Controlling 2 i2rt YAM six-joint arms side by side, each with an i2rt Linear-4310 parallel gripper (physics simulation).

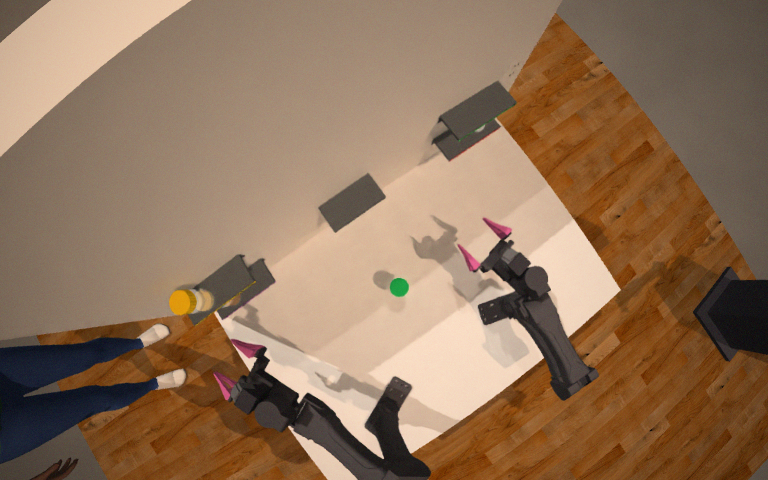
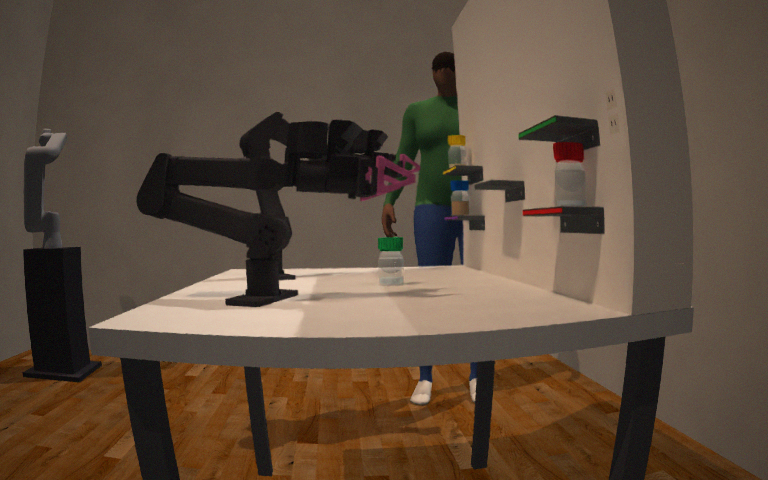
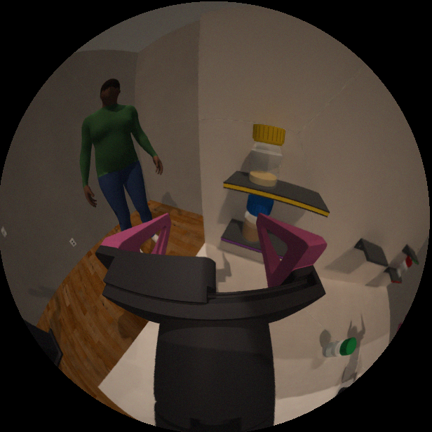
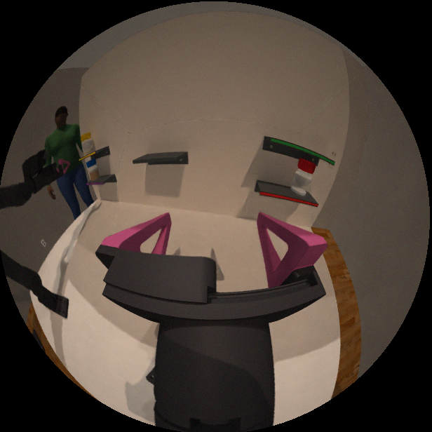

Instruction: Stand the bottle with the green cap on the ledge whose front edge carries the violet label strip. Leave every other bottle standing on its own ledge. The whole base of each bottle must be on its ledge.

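Seen in the pictures: left gripper, fingertip midpoint: [image 1: 222,356] [image 2: 411,169]; right gripper, fingertip midpoint: [image 1: 470,231] [image 2: 407,182]; left arm's base, origin of the base link: [image 1: 387,406]; right arm's base, origin of the base link: [image 1: 508,305] [image 2: 263,299].
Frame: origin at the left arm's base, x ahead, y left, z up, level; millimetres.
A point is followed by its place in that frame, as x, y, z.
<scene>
The green-capped bottle [image 1: 399,287] @(161, -355, 105) [image 2: 390,263] @(146, -379, 50) [image 3: 340,347] stands upright on the table, apart from both grippers. The violet-strip ledge [image 1: 264,276] @(503, -194, 157) [image 3: 234,231] [image 4: 107,178] is the lower one at the wall's left end; a blue-capped bottle [image 2: 459,198] @(541, -116, 209) [image 3: 251,226] [image 4: 92,171] stands on it. Above, a yellow-capped bottle [image 1: 182,302] @(552, -95, 402) [image 2: 456,151] @(540, -112, 350) [image 3: 266,159] stands on the yellow-strip ledge [image 1: 226,277] @(537, -168, 297) [image 3: 302,195]. My left gripper [image 1: 223,357] @(450, 1, 300) [image 3: 213,217] is open and empty, in front of these ledges. My right gripper [image 1: 471,232] @(72, -570, 211) [image 4: 213,217] is open and empty above the table, right of the green-capped bottle.
A ledge [image 1: 352,202] @(373, -485, 227) [image 2: 501,185] @(327, -549, 215) [image 4: 167,158] with no bottle is mid-wall. At the right, a red-capped bottle [image 2: 569,180] @(170, -898, 199) [image 4: 302,179] stands on the red-strip ledge [image 2: 583,213] @(159, -935, 146) [image 4: 272,189], under the green-strip ledge [image 1: 478,109] @(203, -841, 297) [image 2: 572,127] @(173, -911, 285). A person [image 2: 433,152] stands past the table's far end.
</scene>
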